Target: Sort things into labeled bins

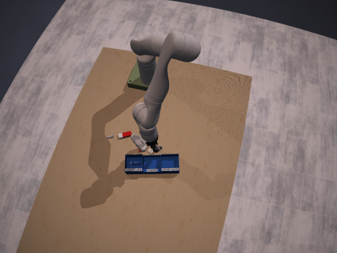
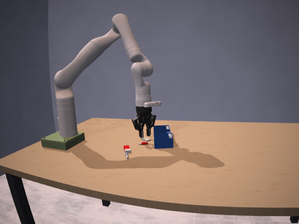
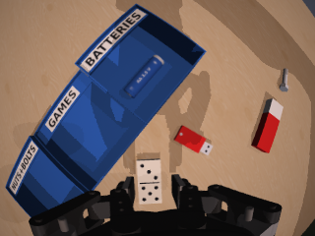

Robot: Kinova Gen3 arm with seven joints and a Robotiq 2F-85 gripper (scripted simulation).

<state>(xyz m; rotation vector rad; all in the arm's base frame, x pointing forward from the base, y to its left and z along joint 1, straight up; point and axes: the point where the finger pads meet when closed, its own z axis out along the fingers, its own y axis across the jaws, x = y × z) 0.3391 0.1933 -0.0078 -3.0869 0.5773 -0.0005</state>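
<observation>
My gripper is now 3 cm above the white domino. The rest, counted from my hand: blue battery (10 cm ahead, 4 cm to the right, 2 cm below); then blue bin row (8 cm ahead, 4 cm to the left, 1 cm below); then red object (2 cm ahead, 6 cm to the right, 3 cm below).
</observation>
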